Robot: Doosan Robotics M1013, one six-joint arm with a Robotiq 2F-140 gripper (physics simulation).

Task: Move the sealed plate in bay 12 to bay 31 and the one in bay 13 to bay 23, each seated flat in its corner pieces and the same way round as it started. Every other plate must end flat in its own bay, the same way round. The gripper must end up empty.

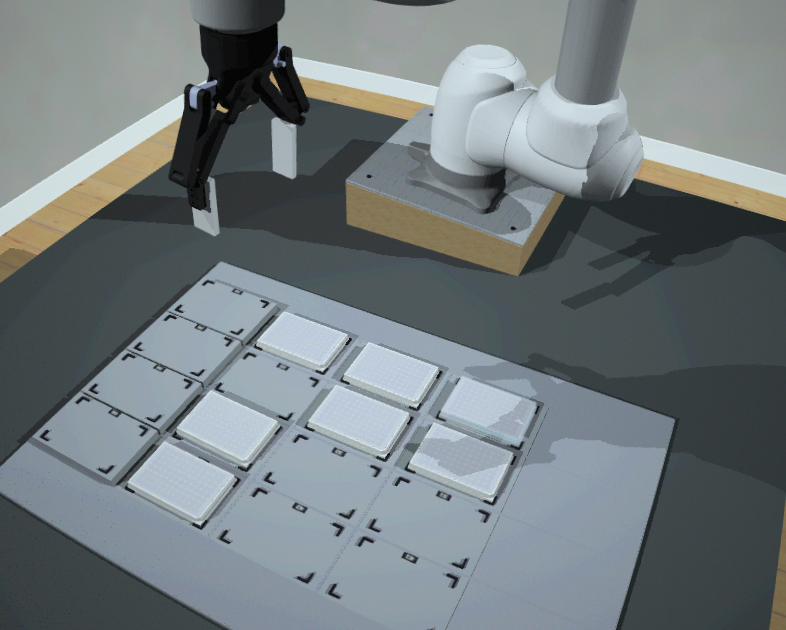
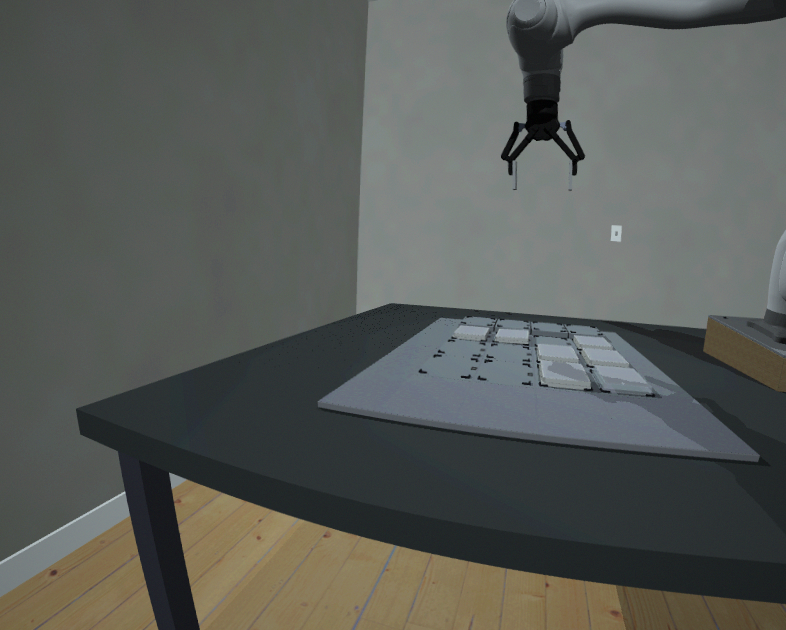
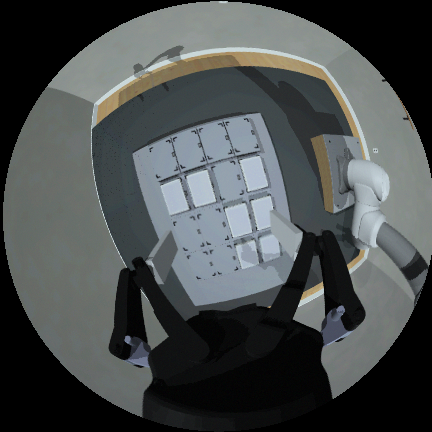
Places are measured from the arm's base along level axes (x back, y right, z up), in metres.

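Pixels of known places: gripper, between the fingertips: (image 1: 247, 200) (image 2: 542, 189) (image 3: 221, 230); arm's base, origin of its link: (image 1: 464, 177) (image 3: 346, 173).
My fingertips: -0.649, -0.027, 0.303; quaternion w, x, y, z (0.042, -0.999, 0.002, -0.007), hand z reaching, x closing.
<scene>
For each thing: its top centre in the pictures, then the offset to it from my fingertips, as dx, dy, dz. "pt": a spot on its surface instead. Level surfaces: height alone.
- empty bay, a spot on its surface: (image 1: 267, 383) (image 3: 227, 179) pt +0.052, +0.060, -0.386
- plate with a clear bluish edge, centre of its top: (image 1: 489, 406) (image 2: 620, 375) (image 3: 270, 247) +0.183, -0.260, -0.371
- white plate, centre of its top: (image 1: 461, 457) (image 2: 563, 370) (image 3: 247, 255) +0.076, -0.269, -0.371
- dark table, height of its surface: dz -0.395
My gripper (image 1: 246, 193) (image 2: 541, 177) (image 3: 221, 230) is open and empty, high above the table. Several white plates lie flat in bays on the grey board (image 1: 610, 472) (image 2: 524, 429) (image 3: 272, 150). Three are in the second row from the raised slabs: one plate (image 1: 302, 339) (image 3: 254, 173), then an empty bay (image 1: 267, 383) (image 3: 228, 180), then two plates (image 1: 228, 426) (image 1: 181, 482). The third row has two adjacent plates (image 1: 391, 372) (image 1: 358, 420). The fourth has a plate with a clear bluish edge (image 1: 488, 406) (image 2: 623, 377) beside a white plate (image 1: 461, 459). Bay numbers and seals are unreadable.
Four empty bays on raised slabs (image 1: 95, 436) (image 3: 215, 142) line one side. Several more bays with black corner pieces (image 1: 321, 472) (image 3: 212, 227) hold no plate. The robot base block (image 1: 433, 229) (image 3: 325, 175) stands on the dark table (image 1: 314, 255) beyond the board. Arm shadows cross some plates.
</scene>
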